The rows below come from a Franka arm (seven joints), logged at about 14 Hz.
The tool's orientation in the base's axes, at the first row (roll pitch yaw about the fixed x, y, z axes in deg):
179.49, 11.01, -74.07
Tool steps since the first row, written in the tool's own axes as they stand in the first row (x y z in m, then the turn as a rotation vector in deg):
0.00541, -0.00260, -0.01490, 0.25, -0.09, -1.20
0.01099, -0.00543, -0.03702, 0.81, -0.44, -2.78
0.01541, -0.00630, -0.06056, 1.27, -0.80, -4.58
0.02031, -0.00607, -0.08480, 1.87, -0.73, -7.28
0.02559, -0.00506, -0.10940, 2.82, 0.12, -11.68
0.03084, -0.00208, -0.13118, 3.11, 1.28, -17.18
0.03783, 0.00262, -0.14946, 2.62, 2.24, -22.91
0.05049, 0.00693, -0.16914, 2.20, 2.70, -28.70
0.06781, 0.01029, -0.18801, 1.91, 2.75, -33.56
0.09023, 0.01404, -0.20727, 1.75, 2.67, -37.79
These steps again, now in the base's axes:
0.00486, -0.00709, 0.01357, 0.23, -0.43, 1.13
0.01044, -0.01558, 0.03419, 0.81, -1.15, 2.57
0.01390, -0.02378, 0.05644, 1.39, -1.81, 4.25
0.01648, -0.03286, 0.07930, 1.65, -2.88, 6.78
0.01843, -0.04258, 0.10245, 1.36, -4.81, 10.93
0.01831, -0.05230, 0.12285, 0.66, -6.40, 16.28
0.01679, -0.06351, 0.13950, -0.05, -7.24, 22.01
0.01726, -0.08022, 0.15644, -0.25, -8.02, 27.77
0.01984, -0.10091, 0.17168, -0.08, -8.64, 32.60
0.02345, -0.12660, 0.18634, 0.21, -9.24, 36.78

